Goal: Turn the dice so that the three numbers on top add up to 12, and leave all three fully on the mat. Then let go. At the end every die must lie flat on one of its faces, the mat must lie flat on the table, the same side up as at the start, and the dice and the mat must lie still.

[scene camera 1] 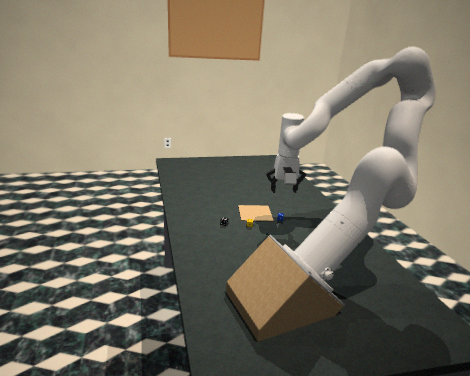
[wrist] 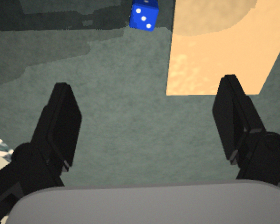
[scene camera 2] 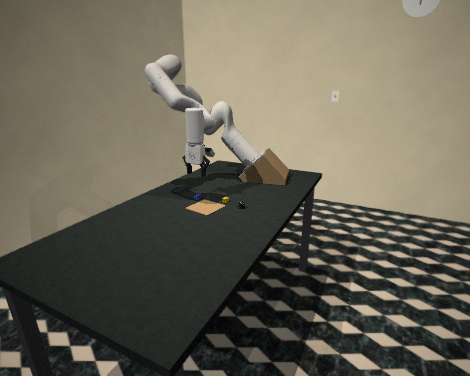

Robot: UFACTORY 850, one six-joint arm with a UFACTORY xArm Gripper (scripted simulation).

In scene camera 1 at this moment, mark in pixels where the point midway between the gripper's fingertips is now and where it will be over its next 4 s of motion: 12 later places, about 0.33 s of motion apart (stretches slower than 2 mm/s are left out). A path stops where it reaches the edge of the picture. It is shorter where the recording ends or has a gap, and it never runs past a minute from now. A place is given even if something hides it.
The gripper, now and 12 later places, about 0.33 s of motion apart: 283,191; 283,194; 283,195; 283,197; 283,198; 283,201; 283,202; 283,203; 282,205; 282,208; 282,211; 282,212; 282,213
